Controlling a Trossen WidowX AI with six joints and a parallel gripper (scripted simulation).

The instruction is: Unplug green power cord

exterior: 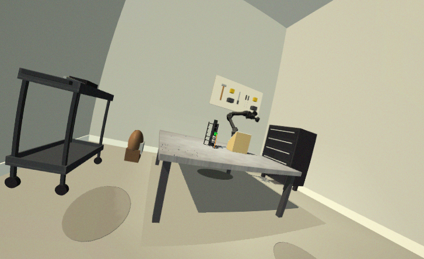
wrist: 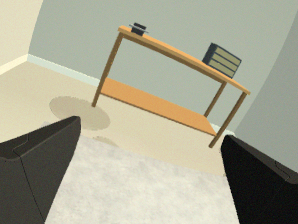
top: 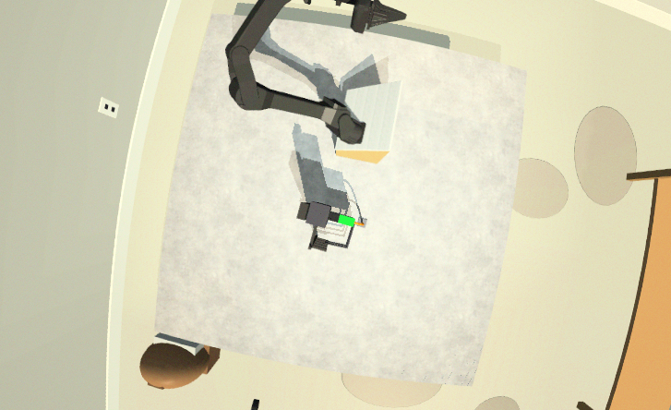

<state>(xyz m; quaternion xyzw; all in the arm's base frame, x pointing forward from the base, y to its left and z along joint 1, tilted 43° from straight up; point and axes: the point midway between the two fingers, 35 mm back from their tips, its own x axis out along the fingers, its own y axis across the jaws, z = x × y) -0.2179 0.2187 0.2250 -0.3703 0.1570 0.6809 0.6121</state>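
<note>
Right now my gripper tip is 470 mm short of the green plug, 310 mm above it and 30 mm to the left of it.
</note>
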